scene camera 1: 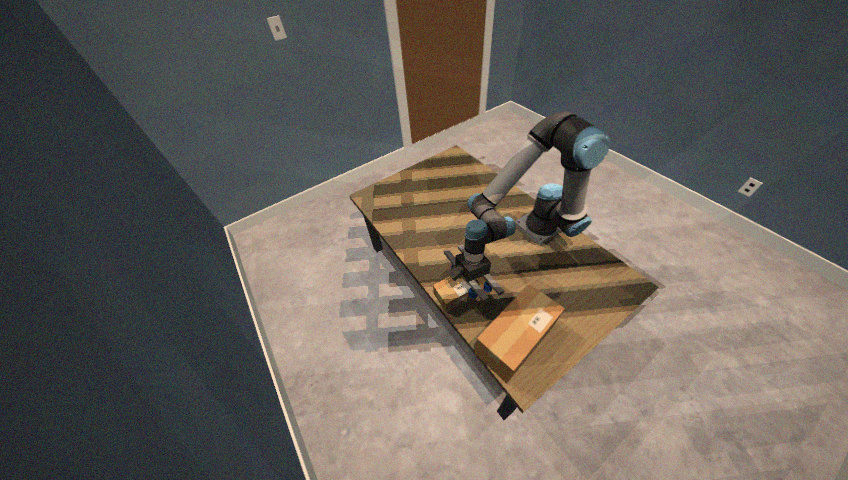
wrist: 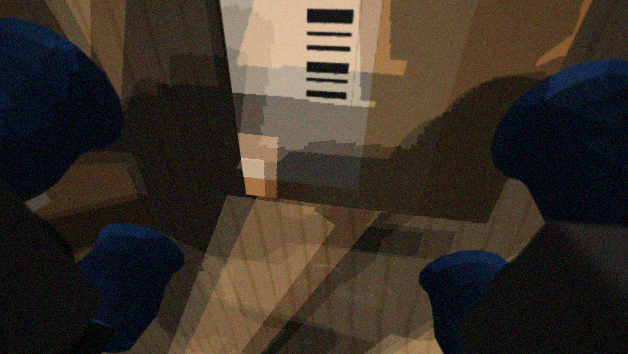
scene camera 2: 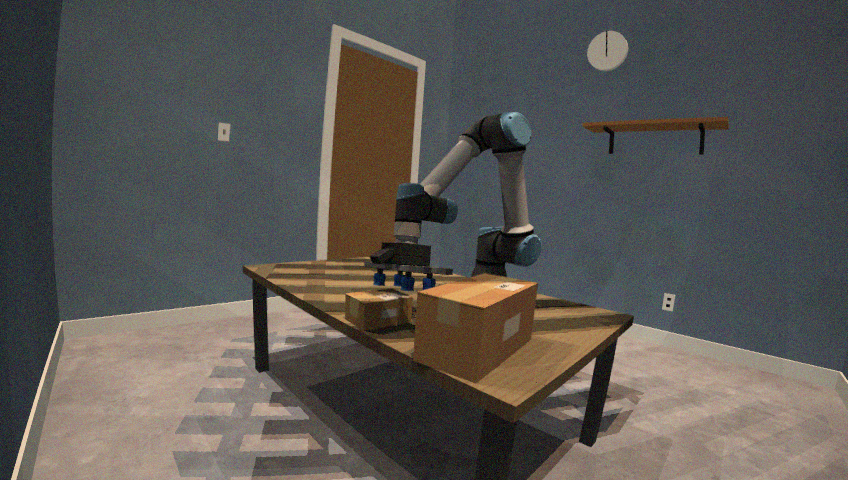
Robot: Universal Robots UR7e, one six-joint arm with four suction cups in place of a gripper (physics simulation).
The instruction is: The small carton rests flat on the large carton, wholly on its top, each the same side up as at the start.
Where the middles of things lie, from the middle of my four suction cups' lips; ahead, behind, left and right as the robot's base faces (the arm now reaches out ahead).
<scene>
Right now the small carton (scene camera 1: 450,293) is 60 mm ahead of my suction cup, 30 mm to the right of it and 70 mm below it. From my suction cup the other things lie so: large carton (scene camera 2: 467,328): 270 mm to the left, 30 mm below.
</scene>
